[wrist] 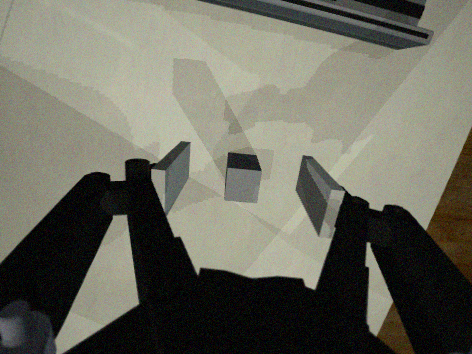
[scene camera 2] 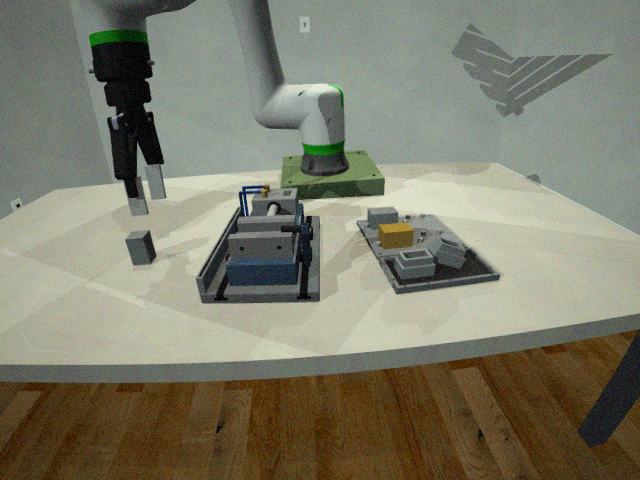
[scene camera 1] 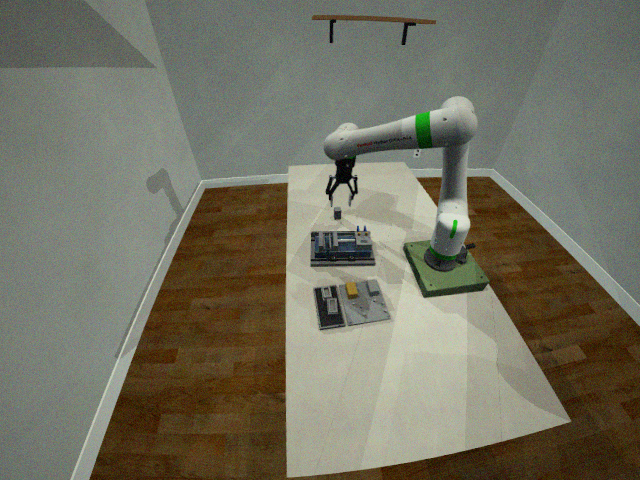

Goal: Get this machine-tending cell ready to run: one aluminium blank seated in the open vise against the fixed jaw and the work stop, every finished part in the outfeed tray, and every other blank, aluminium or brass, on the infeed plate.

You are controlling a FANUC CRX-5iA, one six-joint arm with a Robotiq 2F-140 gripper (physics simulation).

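Places are measured from the arm's base along level axes (x ahead, y right, z down), in metres.
Pixels of known places: gripper, fingertip midpoint: (wrist: pixel 244 166) (scene camera 2: pixel 150 206) (scene camera 1: pixel 340 205); arm's base, link origin: (scene camera 2: pixel 325 168) (scene camera 1: pixel 439 259).
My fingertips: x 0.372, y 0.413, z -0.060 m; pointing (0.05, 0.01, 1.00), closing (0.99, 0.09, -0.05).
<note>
Ahead of a thing's pixels: the offset from my fingertips to its top centre. "spot": to the spot under its first point.
My gripper (scene camera 1: pixel 341 202) (scene camera 2: pixel 148 205) (wrist: pixel 244 166) is open and empty, above a grey aluminium blank @[dx +0.002, dy +0.040, dz +0.054 m] (scene camera 1: pixel 337 212) (scene camera 2: pixel 140 248) (wrist: pixel 242 180) standing upright on the table beside the vise @[dx +0.045, dy -0.222, dz +0.015 m] (scene camera 1: pixel 341 253) (scene camera 2: pixel 262 271). In the wrist view the blank shows between the spread fingers. No blank shows between the vise jaws; the gap is partly hidden. A brass blank @[dx +0.068, dy -0.469, dz +0.070 m] (scene camera 1: pixel 351 290) (scene camera 2: pixel 395 236) and another grey blank @[dx -0.022, dy -0.474, dz +0.070 m] (scene camera 1: pixel 373 287) (scene camera 2: pixel 382 217) sit on the infeed plate @[dx +0.028, dy -0.517, dz +0.106 m] (scene camera 1: pixel 369 316). In the outfeed tray (scene camera 1: pixel 331 327) (scene camera 2: pixel 449 285), one hollow-topped part (scene camera 1: pixel 331 305) (scene camera 2: pixel 414 265) sits level; another (scene camera 1: pixel 326 292) (scene camera 2: pixel 447 252) is tilted.
The vise's base tray has a raised side wall (scene camera 2: pixel 219 253) (wrist: pixel 320 22) facing the loose blank. Blue hoses @[spot: dx -0.040, dy -0.174, dz +0.019 m] (scene camera 2: pixel 242 198) rise at the vise's rear. The arm stands on a green base (scene camera 1: pixel 447 284) (scene camera 2: pixel 333 187). Small pins stand on the infeed plate.
</note>
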